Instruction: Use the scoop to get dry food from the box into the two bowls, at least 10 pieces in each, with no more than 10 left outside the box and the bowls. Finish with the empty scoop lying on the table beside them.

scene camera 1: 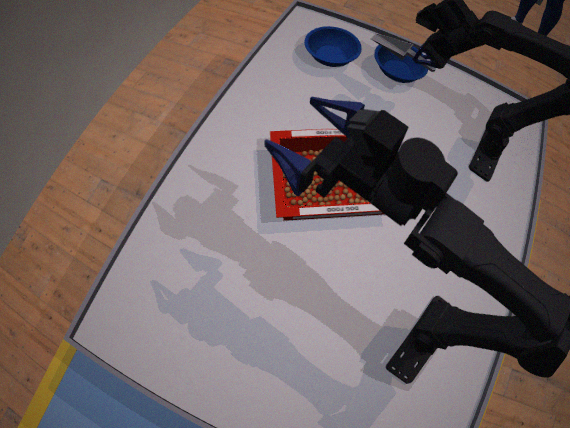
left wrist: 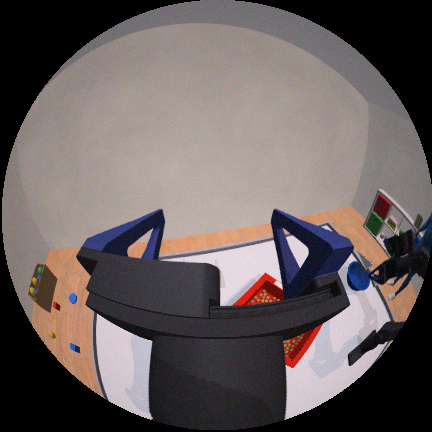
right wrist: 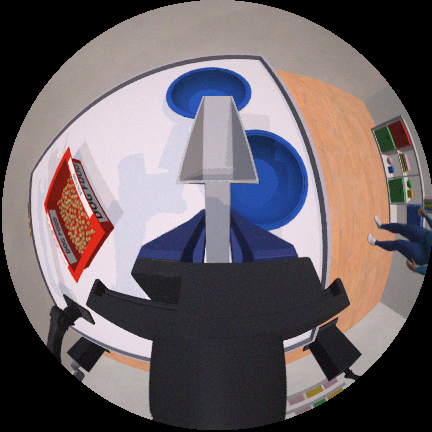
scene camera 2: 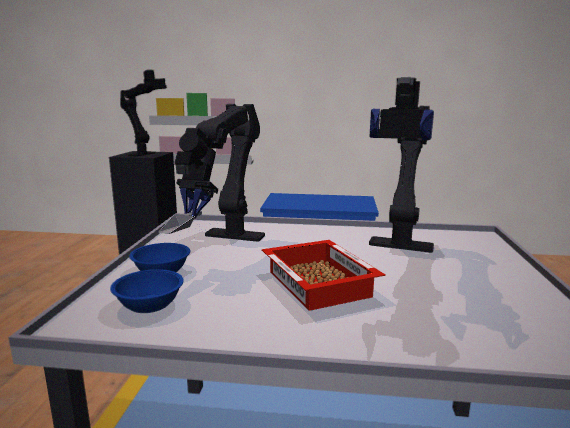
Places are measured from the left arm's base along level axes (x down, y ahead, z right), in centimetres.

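Pixels of known places: left gripper, fingertip midpoint: [scene camera 1: 288, 119] [left wrist: 217, 214] [scene camera 2: 397, 126]; right gripper, fingertip midpoint: [scene camera 1: 415, 58] [left wrist: 369, 274] [right wrist: 217, 214] [scene camera 2: 190, 217]; left arm's base, origin of the base link: [scene camera 1: 422, 339] [right wrist: 77, 308] [scene camera 2: 401, 245]; right arm's base, origin of the base link: [scene camera 1: 489, 150] [left wrist: 363, 346] [scene camera 2: 235, 235].
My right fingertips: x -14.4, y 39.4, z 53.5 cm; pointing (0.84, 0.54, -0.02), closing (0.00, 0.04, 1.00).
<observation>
For each thing: its top centre in the pictures, then the offset to it from my right fingertips.
- red dog food box, middle of its top: [scene camera 1: 336, 168] [scene camera 2: 319, 261] [right wrist: 62, 213] [left wrist: 280, 318] dx +8.0, dy -1.5, dz -36.5 cm
- grey scoop, middle of its top: [right wrist: 217, 169] [scene camera 1: 405, 48] [scene camera 2: 183, 215] [left wrist: 368, 264] dx -1.6, dy +3.5, dz -0.1 cm
The red dog food box [scene camera 1: 278, 175] [scene camera 2: 341, 297] [right wrist: 103, 235] holds many brown pieces. Two blue bowls stand near each other: one bowl [scene camera 1: 333, 47] [scene camera 2: 146, 292] [right wrist: 210, 82] and the other bowl [scene camera 1: 400, 70] [scene camera 2: 160, 257] [right wrist: 275, 185] [left wrist: 357, 276]; both look empty. My right gripper [scene camera 2: 195, 212] [right wrist: 217, 214] is shut on the grey scoop [scene camera 1: 395, 45] [scene camera 2: 176, 223] [right wrist: 217, 145], holding it above the table by the bowls; its pan looks empty. My left gripper [scene camera 1: 290, 122] [scene camera 2: 401, 124] [left wrist: 217, 214] is open and empty, high up, and overlaps the box in scene camera 1.
The table has a raised dark rim [scene camera 1: 187, 127] [scene camera 2: 300, 352]. A black pedestal [scene camera 2: 142, 200] with another arm and a blue bench [scene camera 2: 320, 205] stand behind the table. Small coloured objects and a bin [left wrist: 44, 287] lie on the floor. A person [right wrist: 400, 235] stands beyond the table.
</observation>
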